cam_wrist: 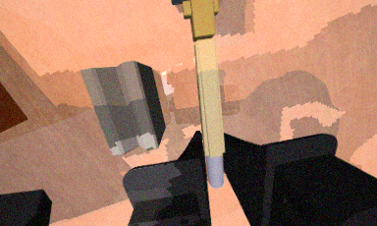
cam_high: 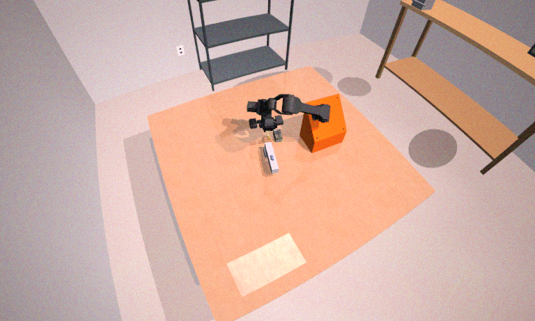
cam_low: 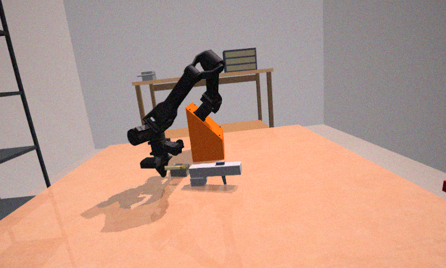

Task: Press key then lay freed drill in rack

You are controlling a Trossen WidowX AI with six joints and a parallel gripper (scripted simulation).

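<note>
The drill is 1 cm ahead of my gripper tip, 4 cm to the left of it and 4 cm above it. The rest, counted from my gripper tip: rack 5 cm behind, 5 cm to the left; blue key 6 cm ahead, 23 cm to the left, 3 cm above.
</note>
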